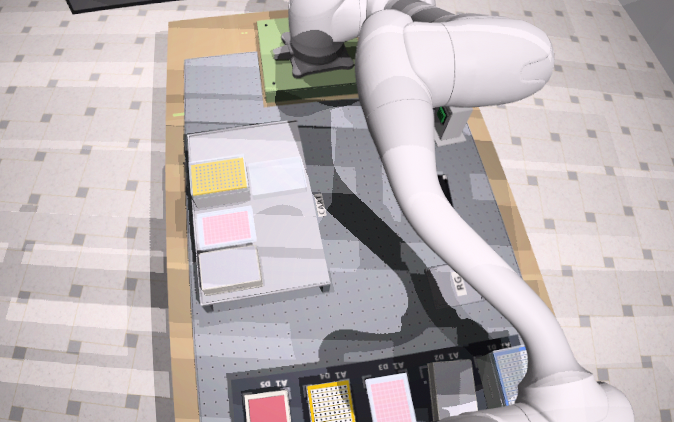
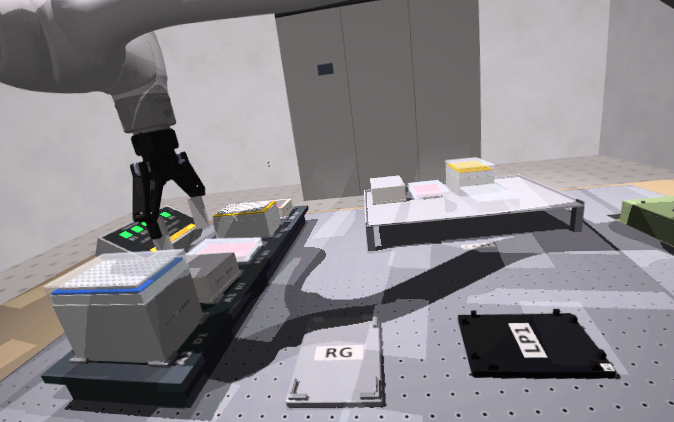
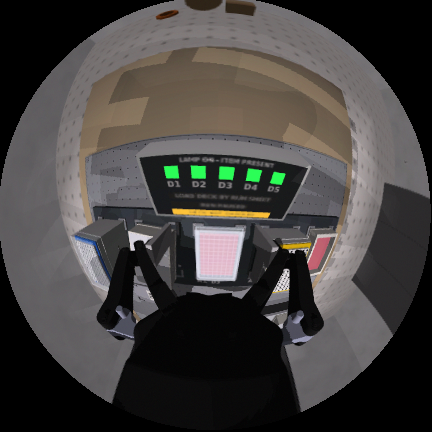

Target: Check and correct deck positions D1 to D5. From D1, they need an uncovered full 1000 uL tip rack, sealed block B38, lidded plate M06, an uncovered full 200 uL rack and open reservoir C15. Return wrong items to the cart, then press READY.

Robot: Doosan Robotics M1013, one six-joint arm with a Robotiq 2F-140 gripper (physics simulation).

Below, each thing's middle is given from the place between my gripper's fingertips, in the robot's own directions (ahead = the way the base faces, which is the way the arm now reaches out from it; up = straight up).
Right now my hand is 29 cm past the grey RG pad [image 2: 339, 364], 25 cm to the right of it and 9 cm above it. From my hand the other things lie so: cart shelf [image 1: 291, 255] 59 cm behind, 18 cm to the right, 4 cm below; status box [image 1: 449, 122] 72 cm behind, 39 cm to the left, 3 cm below; black LP1 pad [image 2: 554, 345] 52 cm behind, 27 cm to the left, 8 cm below.
